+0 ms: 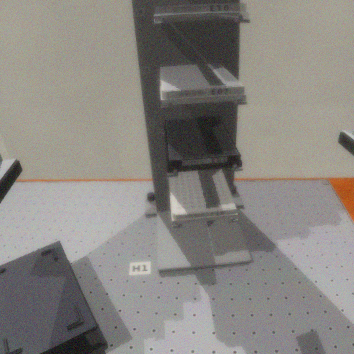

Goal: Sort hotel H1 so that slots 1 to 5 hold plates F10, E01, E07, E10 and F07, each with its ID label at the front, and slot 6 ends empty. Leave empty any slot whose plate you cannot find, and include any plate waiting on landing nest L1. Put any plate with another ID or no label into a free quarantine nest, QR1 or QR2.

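Frame: origin at the arm's base, x ahead, y left, z up, level; centimetres.
Seen in the pictures: gripper, fingertip midpoint: [182, 129].
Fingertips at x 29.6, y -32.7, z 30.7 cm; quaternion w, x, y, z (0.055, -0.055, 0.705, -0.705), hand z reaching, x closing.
Observation:
A point is followed by its place in that frame.
Hotel H1 [150, 55] @[x 35.7, y -61.3, z 29.2 cm] stands upright at the centre, its upper part cut off by the top edge. A pale plate [200, 15] @[x 28.8, y -49.4, z 34.4 cm] at the top edge has a label that looks like E10. Below it is a white plate [187, 93] @[x 30.3, y -49.3, z 27.2 cm] with a label that looks like E07. Below that is a black plate [185, 142] @[x 31.0, y -53.3, z 19.8 cm] whose front marking I cannot read. The lowest plate [185, 195] @[x 31.3, y -52.9, z 12.0 cm] is white and shows no readable label. My gripper [182, 129] @[x 29.6, y -32.7, z 30.7 cm] is open and empty, one finger at each side edge, apart from the plates. Nests L1, QR1 and QR2 are not identifiable here.
A dark raised nest block [37, 300] @[x 49.2, y -38.5, z 6.3 cm] with corner clips stands at the lower left. The hotel's foot [232, 252] @[x 24.4, y -51.4, z 2.1 cm] reaches forward onto the perforated deck [280, 295] @[x 18.2, y -44.1, z 1.3 cm]. An H1 tag [140, 268] @[x 38.4, y -48.6, z 1.3 cm] lies left of the foot. A pale wall stands behind.

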